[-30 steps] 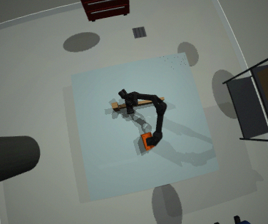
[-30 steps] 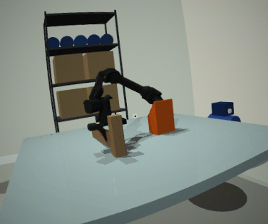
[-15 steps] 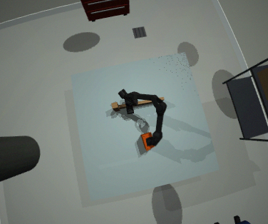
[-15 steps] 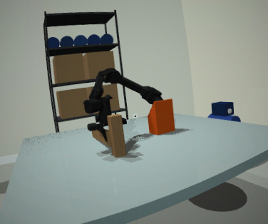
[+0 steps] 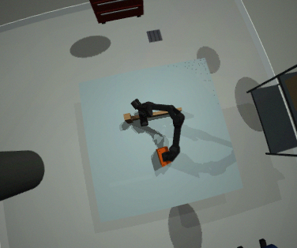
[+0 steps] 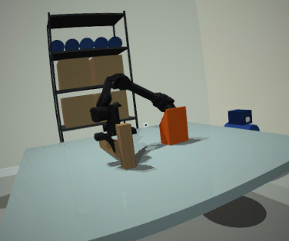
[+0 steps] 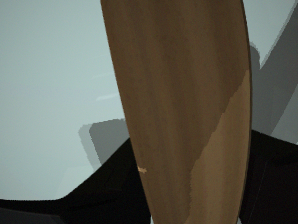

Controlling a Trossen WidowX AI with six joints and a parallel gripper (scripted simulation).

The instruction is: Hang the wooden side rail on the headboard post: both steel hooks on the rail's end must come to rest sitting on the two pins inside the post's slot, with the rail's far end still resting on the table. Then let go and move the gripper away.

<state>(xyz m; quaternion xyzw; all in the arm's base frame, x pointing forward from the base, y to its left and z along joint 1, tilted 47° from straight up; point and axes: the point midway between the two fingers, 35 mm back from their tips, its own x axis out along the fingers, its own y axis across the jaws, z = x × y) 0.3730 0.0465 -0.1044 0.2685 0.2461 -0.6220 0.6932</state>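
Right now my gripper tip is 12 cm to the right of the wooden headboard post and 4 cm below it.
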